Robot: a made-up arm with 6 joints.
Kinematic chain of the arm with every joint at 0, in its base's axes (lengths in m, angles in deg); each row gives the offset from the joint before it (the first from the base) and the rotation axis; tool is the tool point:
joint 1: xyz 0 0 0.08 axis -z
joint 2: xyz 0 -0.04 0.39 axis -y
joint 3: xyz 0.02 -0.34 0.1 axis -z
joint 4: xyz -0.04 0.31 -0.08 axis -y
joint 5: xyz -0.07 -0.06 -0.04 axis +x
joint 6: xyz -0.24 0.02 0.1 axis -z
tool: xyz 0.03 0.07 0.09
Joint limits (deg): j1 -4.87..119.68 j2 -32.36..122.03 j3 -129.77..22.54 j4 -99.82..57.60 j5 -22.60..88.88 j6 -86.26..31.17
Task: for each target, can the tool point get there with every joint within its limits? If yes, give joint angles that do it. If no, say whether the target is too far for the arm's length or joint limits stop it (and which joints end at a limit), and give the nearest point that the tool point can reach.
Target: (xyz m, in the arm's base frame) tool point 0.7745 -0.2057 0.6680
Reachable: no: joint limits stop it (at a limit: joint 1, joint 2, joint 3, joint 4, joint 6) | nearest point 0.4553 -0.1587 0.6240 | short by 0.326 m
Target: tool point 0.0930 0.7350 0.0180
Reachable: no: joint limits stop it (at a limit: joint 1, joint 5) | nearest point -0.0430 0.5579 0.1640 | short by 0.267 m
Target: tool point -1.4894 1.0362 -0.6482
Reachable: no: too far | nearest point -0.6948 0.4600 0.1298 | short by 1.252 m
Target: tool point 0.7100 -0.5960 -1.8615
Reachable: no: too far | nearest point 0.1805 -0.4306 -0.0658 | short by 1.879 m
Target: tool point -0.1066 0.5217 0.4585
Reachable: yes | joints 101.77 47.75 -31.23 -38.14 2.12 -51.59
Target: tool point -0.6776 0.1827 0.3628
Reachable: yes | joints 60.31 65.23 -85.44 -52.41 1.81 -72.10
